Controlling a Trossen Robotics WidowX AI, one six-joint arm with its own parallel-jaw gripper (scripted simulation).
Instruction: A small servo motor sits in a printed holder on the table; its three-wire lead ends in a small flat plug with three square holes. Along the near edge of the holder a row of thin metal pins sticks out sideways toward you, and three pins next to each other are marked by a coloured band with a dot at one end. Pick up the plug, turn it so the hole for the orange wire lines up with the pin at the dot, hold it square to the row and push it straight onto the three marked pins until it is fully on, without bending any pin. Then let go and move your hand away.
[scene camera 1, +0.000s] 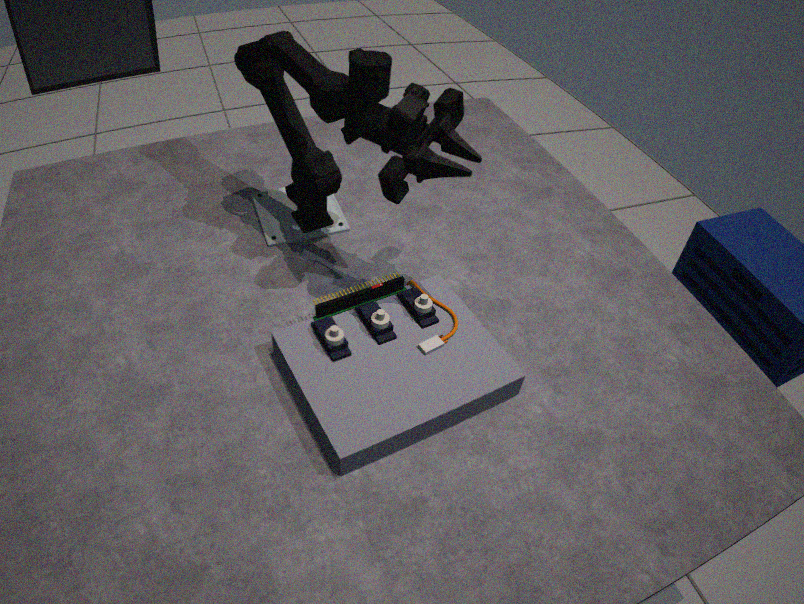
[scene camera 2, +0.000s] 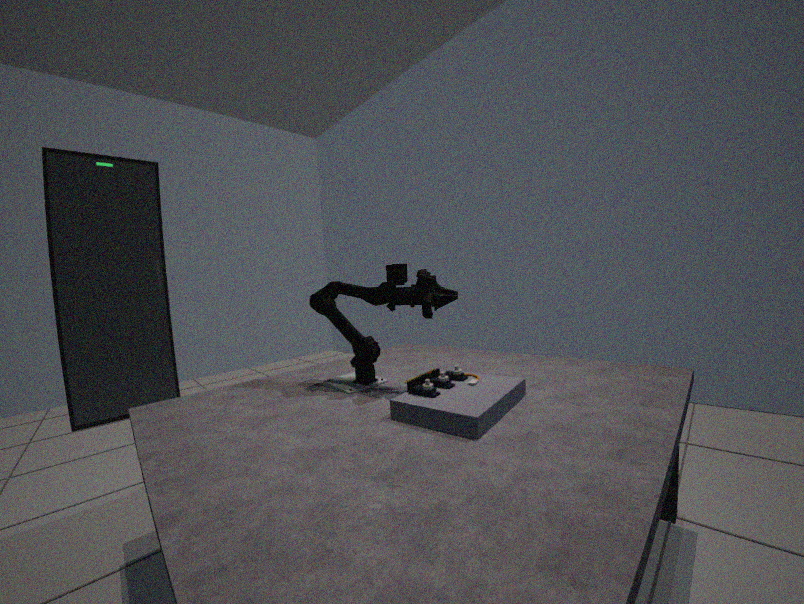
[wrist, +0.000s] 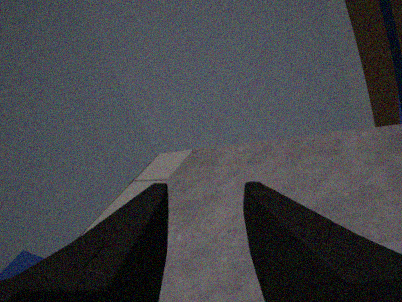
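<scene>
My gripper (scene camera 1: 476, 167) (scene camera 2: 457, 295) (wrist: 206, 196) is visible. Visible too: a pin row (scene camera 1: 328, 307) and a grey holder block (scene camera 1: 383, 398).
</scene>
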